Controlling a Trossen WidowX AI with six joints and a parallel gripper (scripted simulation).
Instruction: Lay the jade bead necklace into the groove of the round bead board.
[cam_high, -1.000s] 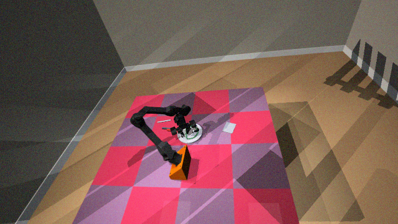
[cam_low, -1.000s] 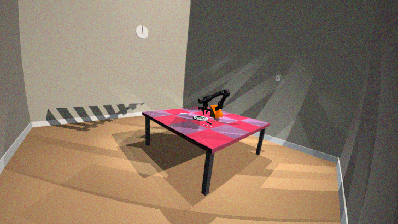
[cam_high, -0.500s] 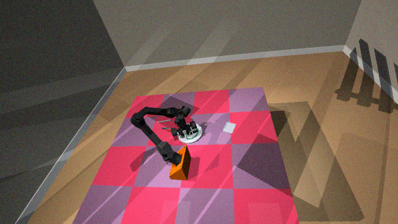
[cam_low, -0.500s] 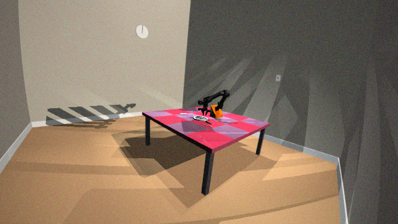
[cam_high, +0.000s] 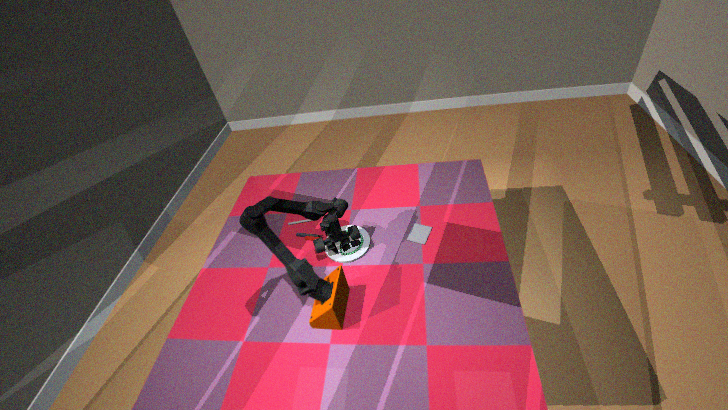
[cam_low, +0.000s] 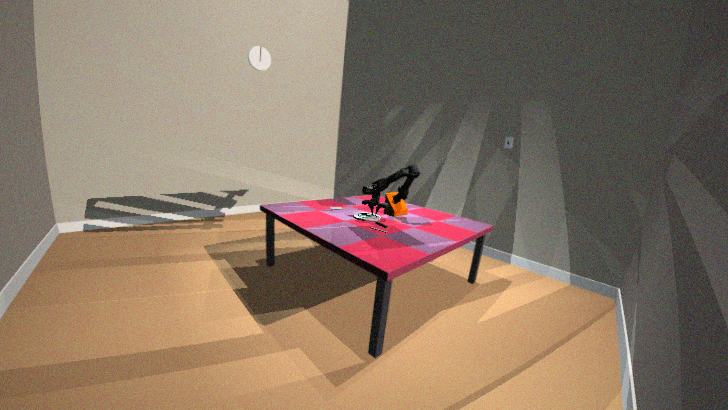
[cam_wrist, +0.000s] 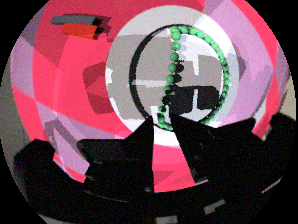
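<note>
My gripper tip is 50 mm short of the round white bead board, 20 mm to the left of it and 10 mm above it. Also, from my gripper tip: red-handled tool 100 mm ahead, 160 mm to the left, 10 mm below; then flat grey pad 90 mm ahead, 330 mm to the right, 10 mm below; then thin white rod 200 mm ahead, 230 mm to the left, 10 mm below.
</note>
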